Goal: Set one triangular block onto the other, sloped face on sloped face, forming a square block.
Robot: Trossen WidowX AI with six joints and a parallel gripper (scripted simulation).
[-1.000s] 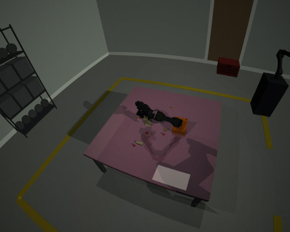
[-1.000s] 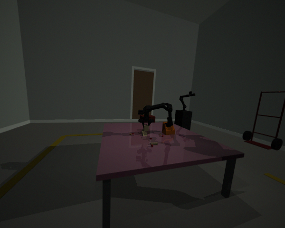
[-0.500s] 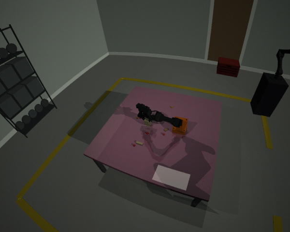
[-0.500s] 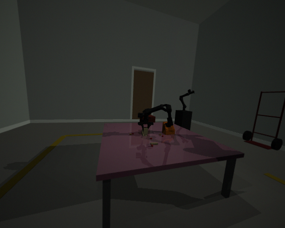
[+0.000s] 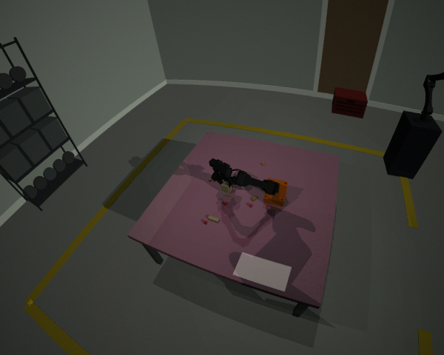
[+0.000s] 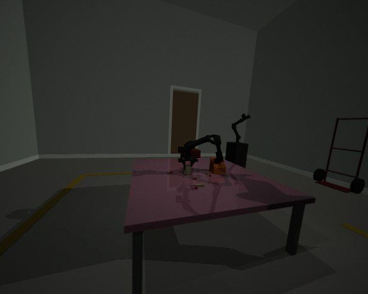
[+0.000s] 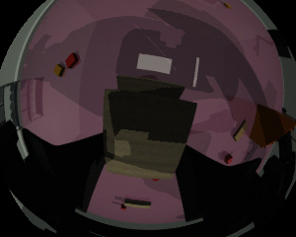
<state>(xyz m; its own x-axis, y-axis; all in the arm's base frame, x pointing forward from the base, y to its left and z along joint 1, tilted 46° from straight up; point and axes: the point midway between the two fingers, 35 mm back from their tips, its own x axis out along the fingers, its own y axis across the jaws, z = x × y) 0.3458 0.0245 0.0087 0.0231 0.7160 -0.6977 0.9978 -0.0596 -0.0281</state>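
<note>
Now: the tan triangular block 10 mm to the left of my gripper tip and 10 mm above it. The rest, counted from my gripper tip: tan bar (260 mm to the left, 60 mm below).
</note>
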